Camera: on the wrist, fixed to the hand. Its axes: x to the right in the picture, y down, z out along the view.
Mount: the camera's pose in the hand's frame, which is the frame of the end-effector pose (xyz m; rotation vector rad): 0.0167 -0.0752 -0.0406 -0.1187 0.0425 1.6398
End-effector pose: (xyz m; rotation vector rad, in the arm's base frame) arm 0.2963 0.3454 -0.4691 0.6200 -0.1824 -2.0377
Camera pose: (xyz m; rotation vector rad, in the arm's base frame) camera 0.2521 0.3757 -0.5377 0.2210 -0.3726 -0.4396
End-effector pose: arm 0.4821 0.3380 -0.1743 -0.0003 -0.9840 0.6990
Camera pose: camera 0.5597 0.3004 -0.1619 -1.0150 -0.8284 2.0953
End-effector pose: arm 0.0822 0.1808 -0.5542 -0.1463 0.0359 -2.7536
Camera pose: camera 0.0344 0.2444 -0.5896 -0.0372 0.2158 -1.1150
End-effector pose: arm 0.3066 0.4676 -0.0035 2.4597 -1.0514 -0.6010
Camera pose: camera 0.3817 0.5108 -0.0121 0.8237 -2.2920 -0.0112
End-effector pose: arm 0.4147 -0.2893 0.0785 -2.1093 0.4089 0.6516
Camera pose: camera 0.4784 -0.2805 0.1373 -1.4691 2.1988 1.4785
